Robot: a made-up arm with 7 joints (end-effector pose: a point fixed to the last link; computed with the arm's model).
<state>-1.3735 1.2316 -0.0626 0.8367 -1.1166 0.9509 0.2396</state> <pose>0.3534 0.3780 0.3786 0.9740 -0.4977 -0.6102</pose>
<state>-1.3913 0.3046 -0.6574 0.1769 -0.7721 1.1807 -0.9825</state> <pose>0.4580 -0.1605 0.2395 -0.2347 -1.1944 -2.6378</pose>
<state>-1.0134 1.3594 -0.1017 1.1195 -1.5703 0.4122 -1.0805</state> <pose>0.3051 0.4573 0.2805 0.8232 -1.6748 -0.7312</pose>
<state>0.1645 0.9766 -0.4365 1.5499 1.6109 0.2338 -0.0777</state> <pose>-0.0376 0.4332 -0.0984 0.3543 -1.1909 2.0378</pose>
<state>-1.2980 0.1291 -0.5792 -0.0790 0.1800 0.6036 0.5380</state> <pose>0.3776 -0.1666 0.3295 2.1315 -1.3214 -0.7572</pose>
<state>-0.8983 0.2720 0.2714 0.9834 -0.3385 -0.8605 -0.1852</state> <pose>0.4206 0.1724 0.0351 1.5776 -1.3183 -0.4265</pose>
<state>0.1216 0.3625 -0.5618 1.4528 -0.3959 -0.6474 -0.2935</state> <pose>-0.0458 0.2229 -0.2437 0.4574 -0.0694 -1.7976</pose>
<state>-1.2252 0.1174 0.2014 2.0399 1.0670 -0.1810 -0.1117</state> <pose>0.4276 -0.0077 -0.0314 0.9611 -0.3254 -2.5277</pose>
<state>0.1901 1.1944 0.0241 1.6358 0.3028 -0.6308 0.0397</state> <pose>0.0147 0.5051 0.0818 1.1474 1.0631 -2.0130</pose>
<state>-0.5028 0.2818 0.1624 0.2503 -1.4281 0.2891 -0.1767</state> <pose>0.3840 0.1346 -0.0710 0.1314 -1.3442 -0.4286</pose>
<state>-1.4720 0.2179 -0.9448 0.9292 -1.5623 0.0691 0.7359</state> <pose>0.4996 -0.1125 0.1599 0.8653 -0.6486 -0.9308</pose>
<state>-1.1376 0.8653 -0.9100 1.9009 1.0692 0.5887 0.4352</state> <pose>0.3830 0.3299 0.1433 -1.2928 -1.9103 1.3443</pose>
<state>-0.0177 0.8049 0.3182 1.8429 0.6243 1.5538 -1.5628</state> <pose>-0.1079 0.3814 -0.0216 -0.9346 0.9280 0.0779</pose>
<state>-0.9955 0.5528 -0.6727 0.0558 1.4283 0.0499 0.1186</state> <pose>0.3767 -0.0888 0.1820 -2.2074 0.2930 0.6954</pose>
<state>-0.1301 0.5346 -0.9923 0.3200 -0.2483 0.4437 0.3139</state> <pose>0.1653 0.0656 -0.2189 0.8788 -0.0684 -2.2442</pose>
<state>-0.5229 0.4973 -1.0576 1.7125 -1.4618 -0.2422 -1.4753</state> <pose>0.1975 0.2719 -0.1606 0.0642 -0.8754 -1.5409</pose>
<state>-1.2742 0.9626 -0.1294 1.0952 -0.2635 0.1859 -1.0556</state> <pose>0.4322 0.3323 0.2971 1.0993 -0.9452 -1.6988</pose>
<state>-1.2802 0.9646 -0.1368 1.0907 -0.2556 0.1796 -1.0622</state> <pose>0.4328 0.3304 0.3012 1.1096 -0.9435 -1.7174</pose>
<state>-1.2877 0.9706 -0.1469 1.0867 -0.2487 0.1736 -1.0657</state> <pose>0.4326 0.3294 0.3068 1.1251 -0.9363 -1.7330</pose>
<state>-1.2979 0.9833 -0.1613 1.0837 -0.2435 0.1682 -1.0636</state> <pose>0.4306 0.3302 0.3148 1.1497 -0.9200 -1.7428</pose>
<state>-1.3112 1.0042 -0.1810 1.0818 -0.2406 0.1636 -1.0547</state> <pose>0.4265 0.3331 0.3256 1.1850 -0.8925 -1.7449</pose>
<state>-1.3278 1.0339 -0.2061 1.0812 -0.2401 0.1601 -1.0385</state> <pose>0.4198 0.3382 0.3393 1.2310 -0.8529 -1.7373</pose>
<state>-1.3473 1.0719 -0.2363 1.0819 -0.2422 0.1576 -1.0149</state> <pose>0.4103 0.3453 0.3554 1.2865 -0.8017 -1.7187</pose>
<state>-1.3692 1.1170 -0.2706 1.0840 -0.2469 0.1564 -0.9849</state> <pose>0.3978 0.3541 0.3733 1.3483 -0.7408 -1.6881</pose>
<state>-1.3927 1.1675 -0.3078 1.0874 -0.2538 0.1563 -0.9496</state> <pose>0.3825 0.3642 0.3920 1.4134 -0.6722 -1.6460</pose>
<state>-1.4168 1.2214 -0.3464 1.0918 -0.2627 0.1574 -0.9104</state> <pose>0.3647 0.3750 0.4106 1.4781 -0.5991 -1.5931</pose>
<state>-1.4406 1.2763 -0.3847 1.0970 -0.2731 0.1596 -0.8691</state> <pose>0.3452 0.3859 0.4283 1.5391 -0.5249 -1.5319</pose>
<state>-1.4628 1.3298 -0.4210 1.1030 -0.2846 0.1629 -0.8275</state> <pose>0.3247 0.3963 0.4441 1.5931 -0.4526 -1.4654</pose>
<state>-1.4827 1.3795 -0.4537 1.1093 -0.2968 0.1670 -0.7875</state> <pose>0.3045 0.4059 0.4577 1.6385 -0.3863 -1.3973</pose>
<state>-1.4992 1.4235 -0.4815 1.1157 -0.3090 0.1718 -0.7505</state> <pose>0.2856 0.4143 0.4685 1.6744 -0.3277 -1.3317</pose>
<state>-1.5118 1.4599 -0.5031 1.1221 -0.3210 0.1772 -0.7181</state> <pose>0.2691 0.4213 0.4765 1.7003 -0.2800 -1.2718</pose>
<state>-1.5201 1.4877 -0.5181 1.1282 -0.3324 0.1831 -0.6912</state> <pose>0.2560 0.4269 0.4818 1.7169 -0.2440 -1.2207</pose>
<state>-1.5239 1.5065 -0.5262 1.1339 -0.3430 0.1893 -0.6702</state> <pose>0.2465 0.4311 0.4846 1.7250 -0.2202 -1.1799</pose>
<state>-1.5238 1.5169 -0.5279 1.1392 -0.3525 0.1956 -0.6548</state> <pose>0.2408 0.4342 0.4853 1.7262 -0.2077 -1.1492</pose>
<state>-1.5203 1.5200 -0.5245 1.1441 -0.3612 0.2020 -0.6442</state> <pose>0.2383 0.4363 0.4841 1.7217 -0.2046 -1.1278</pose>
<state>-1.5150 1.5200 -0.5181 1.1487 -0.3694 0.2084 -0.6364</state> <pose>0.2372 0.4381 0.4822 1.7145 -0.2062 -1.1108</pose>
